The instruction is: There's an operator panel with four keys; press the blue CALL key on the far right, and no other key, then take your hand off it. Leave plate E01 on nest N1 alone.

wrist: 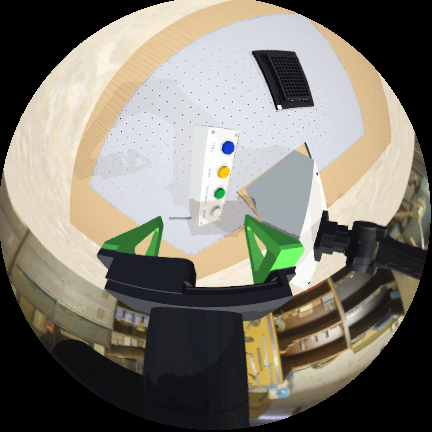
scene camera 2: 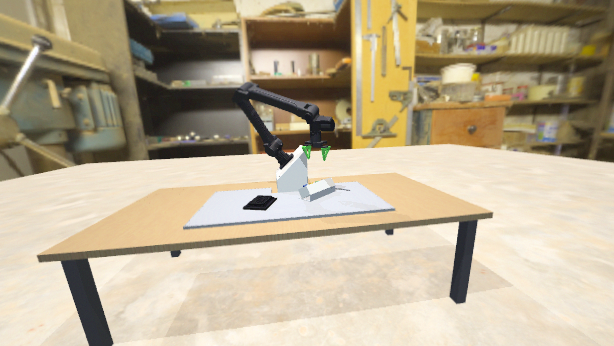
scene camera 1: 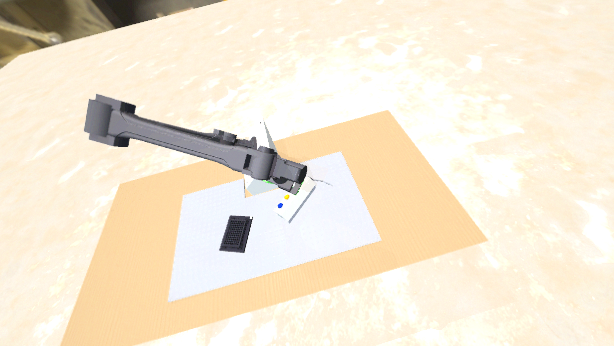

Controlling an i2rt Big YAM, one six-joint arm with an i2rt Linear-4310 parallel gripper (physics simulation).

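Where they show: gripper, fingertip midpoint: (wrist: pixel 202 219) (scene camera 2: pixel 316 160) (scene camera 1: pixel 287 187); arm's base, origin of the base link: (wrist: pixel 319 235) (scene camera 2: pixel 287 162).
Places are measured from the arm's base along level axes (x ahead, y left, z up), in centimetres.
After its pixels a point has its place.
Note:
The white operator panel (scene camera 1: pixel 298 205) @[x 30.2, y 18.2, z -10.7 cm] (scene camera 2: pixel 320 190) @[x 30.5, y 18.2, z -11.3 cm] (wrist: pixel 201 175) @[x 28.3, y 17.1, z -7.1 cm] lies on the pale board. In the wrist view its keys stand in a row: the blue CALL key (wrist: pixel 228 147) @[x 29.3, y 10.0, z -8.2 cm] (scene camera 1: pixel 280 205) @[x 29.5, y 10.3, z -8.2 cm] at one end, then the yellow key (wrist: pixel 223 172) @[x 25.8, y 13.6, z -8.2 cm] (scene camera 1: pixel 286 197) @[x 26.2, y 13.5, z -8.1 cm], the green key (wrist: pixel 219 193) @[x 22.4, y 17.1, z -8.2 cm] and a white key (wrist: pixel 216 211) @[x 18.8, y 20.5, z -8.2 cm]. My gripper (scene camera 2: pixel 316 153) @[x 28.0, y 16.7, z 5.0 cm] (wrist: pixel 202 219) @[x 28.0, y 16.7, z 5.0 cm] is open and empty, above the panel and apart from it, nearer the white key's end; in scene camera 1 the arm hides it. The black plate (scene camera 1: pixel 236 234) @[x 37.1, y -12.2, z -12.6 cm] (scene camera 2: pixel 259 202) @[x 40.6, y -13.0, z -12.6 cm] (wrist: pixel 290 77) @[x 35.6, y -12.9, z -12.9 cm] sits on its black nest; no labels are readable.
The white arm base (scene camera 2: pixel 293 175) @[x 16.2, y 3.9, z -5.5 cm] (wrist: pixel 282 192) @[x 16.0, y 5.4, z -5.4 cm] stands close beside the panel's key side. A thin cable (scene camera 1: pixel 321 181) @[x 18.1, y 31.5, z -14.9 cm] (scene camera 2: pixel 342 189) @[x 19.2, y 32.6, z -14.9 cm] (wrist: pixel 180 218) @[x 19.4, y 33.4, z -14.5 cm] runs from the white key's end. The perforated board (scene camera 1: pixel 330 225) @[x 41.0, y 30.8, z -15.2 cm] (scene camera 2: pixel 220 215) @[x 48.8, y -29.5, z -15.0 cm] lies on the wooden table (scene camera 1: pixel 425 200) @[x 38.2, y 76.5, z -16.5 cm] (scene camera 2: pixel 150 220) @[x 46.9, y -62.5, z -16.5 cm].

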